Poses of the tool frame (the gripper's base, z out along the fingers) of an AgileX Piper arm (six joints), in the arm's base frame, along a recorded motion.
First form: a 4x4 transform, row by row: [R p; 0 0 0 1], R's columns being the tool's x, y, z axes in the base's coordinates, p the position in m. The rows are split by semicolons.
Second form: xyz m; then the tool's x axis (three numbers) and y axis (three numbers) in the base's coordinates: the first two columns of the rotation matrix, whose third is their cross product. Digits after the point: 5 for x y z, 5 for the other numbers.
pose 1, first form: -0.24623 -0.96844 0.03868 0.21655; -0.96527 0.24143 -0.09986 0.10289; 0.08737 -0.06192 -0.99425 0.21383; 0 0 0 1
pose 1, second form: 0.21655 0.10289 0.21383 -0.24623 -0.96527 0.08737 -0.96844 0.24143 -0.06192
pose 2, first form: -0.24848 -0.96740 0.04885 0.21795; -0.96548 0.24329 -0.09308 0.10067; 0.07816 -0.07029 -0.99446 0.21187; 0 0 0 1
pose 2, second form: 0.21795 0.10067 0.21187 -0.24848 -0.96548 0.07816 -0.96740 0.24329 -0.07029
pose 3, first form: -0.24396 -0.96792 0.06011 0.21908; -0.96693 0.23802 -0.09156 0.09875; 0.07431 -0.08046 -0.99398 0.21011; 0 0 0 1
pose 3, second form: 0.21908 0.09875 0.21011 -0.24396 -0.96693 0.07431 -0.96792 0.23802 -0.08046
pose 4, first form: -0.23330 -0.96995 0.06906 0.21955; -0.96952 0.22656 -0.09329 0.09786; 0.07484 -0.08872 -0.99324 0.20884; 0 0 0 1
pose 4, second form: 0.21955 0.09786 0.20884 -0.23330 -0.96952 0.07484 -0.96995 0.22656 -0.08872
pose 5, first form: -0.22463 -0.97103 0.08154 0.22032; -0.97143 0.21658 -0.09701 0.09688; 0.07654 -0.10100 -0.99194 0.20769; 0 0 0 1
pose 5, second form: 0.22032 0.09688 0.20769 -0.22463 -0.97143 0.07654 -0.97103 0.21658 -0.10100
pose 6, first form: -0.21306 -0.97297 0.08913 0.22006; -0.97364 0.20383 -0.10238 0.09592; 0.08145 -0.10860 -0.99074 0.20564; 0 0 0 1
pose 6, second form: 0.22006 0.09592 0.20564 -0.21306 -0.97364 0.08145 -0.97297 0.20383 -0.10860
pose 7, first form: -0.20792 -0.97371 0.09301 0.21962; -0.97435 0.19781 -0.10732 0.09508; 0.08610 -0.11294 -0.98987 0.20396; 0 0 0 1
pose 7, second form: 0.21962 0.09508 0.20396 -0.20792 -0.97435 0.08610 -0.97371 0.19781 -0.11294
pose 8, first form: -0.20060 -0.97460 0.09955 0.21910; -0.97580 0.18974 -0.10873 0.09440; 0.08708 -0.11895 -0.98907 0.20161; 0 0 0 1
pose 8, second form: 0.21910 0.09440 0.20161 -0.20060 -0.97580 0.08708 -0.97460 0.18974 -0.11895
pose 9, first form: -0.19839 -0.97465 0.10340 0.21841; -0.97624 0.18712 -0.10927 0.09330; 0.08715 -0.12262 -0.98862 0.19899; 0 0 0 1
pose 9, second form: 0.21841 0.09330 0.19899 -0.19839 -0.97624 0.08715 -0.97465 0.18712 -0.12262
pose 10, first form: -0.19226 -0.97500 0.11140 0.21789; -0.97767 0.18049 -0.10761 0.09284; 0.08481 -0.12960 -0.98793 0.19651; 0 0 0 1
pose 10, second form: 0.21789 0.09284 0.19651 -0.19226 -0.97767 0.08481 -0.97500 0.18049 -0.12960
